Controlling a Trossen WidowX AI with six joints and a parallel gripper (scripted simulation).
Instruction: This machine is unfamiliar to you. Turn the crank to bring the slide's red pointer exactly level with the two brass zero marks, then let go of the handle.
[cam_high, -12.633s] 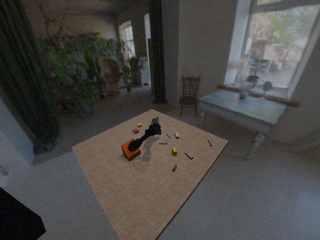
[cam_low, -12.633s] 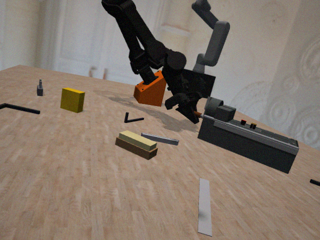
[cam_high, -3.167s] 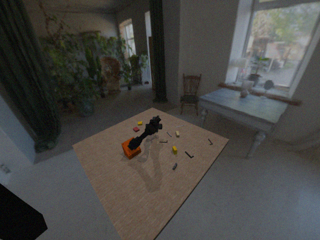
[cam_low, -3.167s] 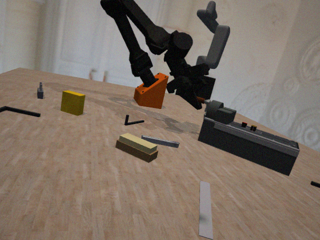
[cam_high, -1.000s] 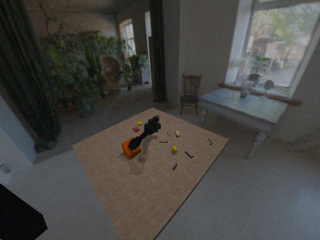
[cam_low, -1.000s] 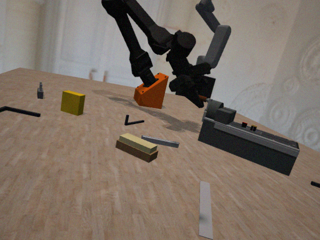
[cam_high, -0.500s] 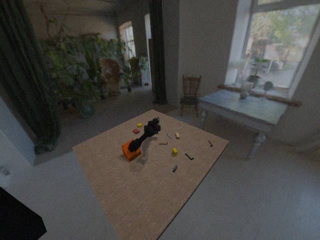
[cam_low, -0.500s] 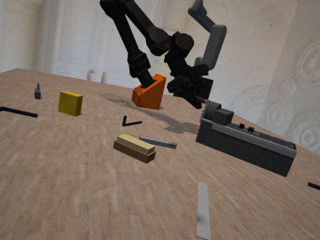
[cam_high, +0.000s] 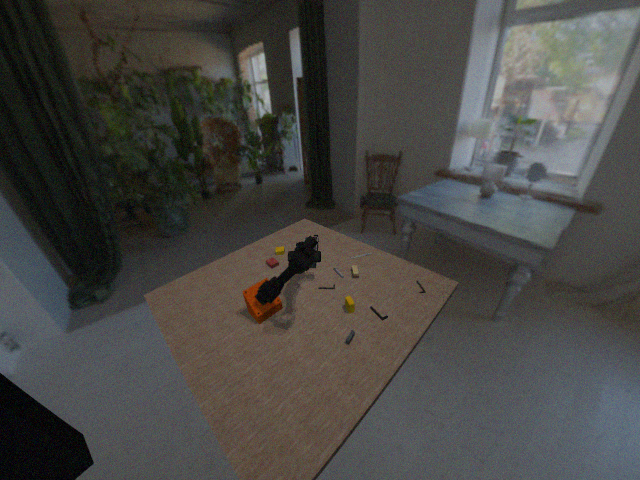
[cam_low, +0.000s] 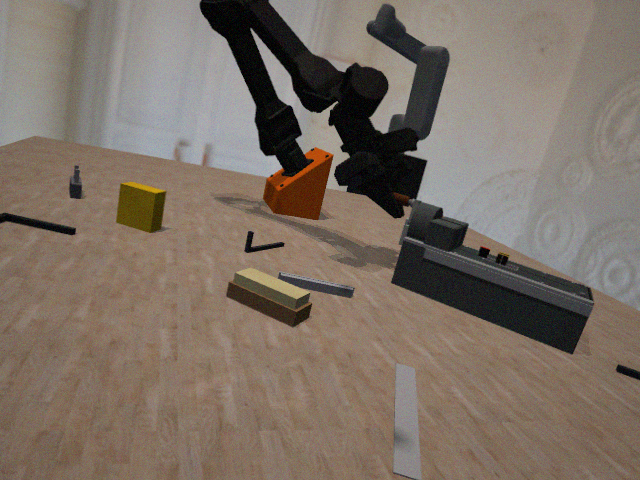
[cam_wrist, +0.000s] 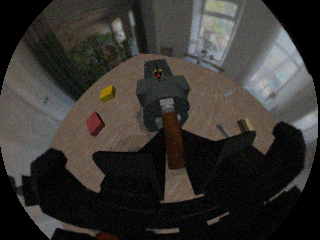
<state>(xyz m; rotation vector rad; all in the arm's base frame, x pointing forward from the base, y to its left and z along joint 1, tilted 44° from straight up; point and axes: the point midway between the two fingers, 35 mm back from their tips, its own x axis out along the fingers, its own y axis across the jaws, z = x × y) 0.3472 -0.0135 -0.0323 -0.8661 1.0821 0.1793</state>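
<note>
My gripper tip is now 30 mm below the brown crank handle, 10 mm to the left of it and 10 mm past it. From my gripper tip the other things lie so: red pointer: 120 mm ahead, 80 mm to the left, 10 mm below; then red block: 240 mm to the left, 80 mm below, 70 mm behind; then grey bar: 170 mm to the right, 90 mm below, 80 mm ahead.
</note>
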